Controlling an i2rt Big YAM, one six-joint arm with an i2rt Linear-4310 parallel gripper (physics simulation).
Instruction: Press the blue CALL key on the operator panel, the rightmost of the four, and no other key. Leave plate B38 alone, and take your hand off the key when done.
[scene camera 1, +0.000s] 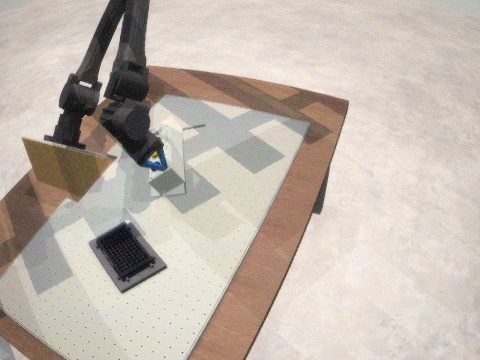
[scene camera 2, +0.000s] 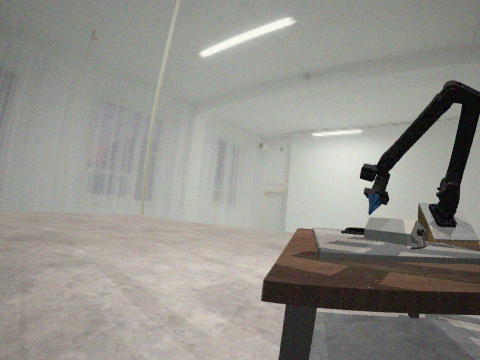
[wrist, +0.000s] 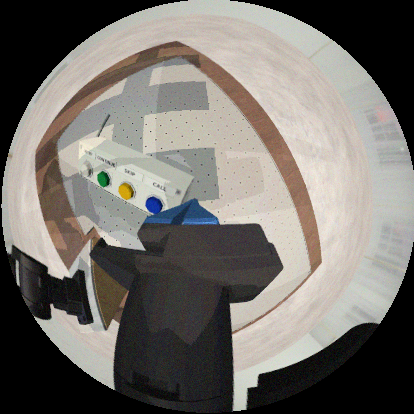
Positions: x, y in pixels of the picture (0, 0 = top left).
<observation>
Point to my gripper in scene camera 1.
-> At 165, 169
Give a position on a white button box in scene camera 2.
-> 408, 232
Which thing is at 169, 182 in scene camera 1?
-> A white button box.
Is my gripper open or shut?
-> Shut.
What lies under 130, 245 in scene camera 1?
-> A black grid tray.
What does my gripper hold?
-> Nothing.
</observation>
